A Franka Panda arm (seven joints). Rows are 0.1 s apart.
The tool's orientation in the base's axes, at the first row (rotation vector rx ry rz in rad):
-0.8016, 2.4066, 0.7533
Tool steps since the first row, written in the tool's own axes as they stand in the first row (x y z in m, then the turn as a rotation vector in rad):
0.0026, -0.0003, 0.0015, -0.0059, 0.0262, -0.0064
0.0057, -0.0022, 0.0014, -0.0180, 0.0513, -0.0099
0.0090, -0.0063, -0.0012, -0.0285, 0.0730, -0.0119
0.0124, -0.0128, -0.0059, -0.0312, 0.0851, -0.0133
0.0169, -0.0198, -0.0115, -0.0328, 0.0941, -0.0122
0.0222, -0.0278, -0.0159, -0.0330, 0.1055, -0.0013
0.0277, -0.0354, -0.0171, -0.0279, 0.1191, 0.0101
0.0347, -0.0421, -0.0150, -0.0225, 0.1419, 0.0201
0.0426, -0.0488, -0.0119, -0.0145, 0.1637, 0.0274
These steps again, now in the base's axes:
-0.0012, -0.0003, -0.0027, -0.0147, 0.0159, 0.0171
-0.0022, -0.0028, -0.0052, -0.0235, 0.0353, 0.0355
-0.0026, -0.0085, -0.0066, -0.0307, 0.0527, 0.0506
-0.0020, -0.0171, -0.0075, -0.0371, 0.0610, 0.0574
-0.0021, -0.0271, -0.0085, -0.0416, 0.0684, 0.0606
-0.0018, -0.0373, -0.0112, -0.0459, 0.0830, 0.0567
-0.0011, -0.0453, -0.0162, -0.0553, 0.0975, 0.0501
-0.0011, -0.0512, -0.0241, -0.0714, 0.1171, 0.0474
-0.0015, -0.0567, -0.0334, -0.0893, 0.1334, 0.0448

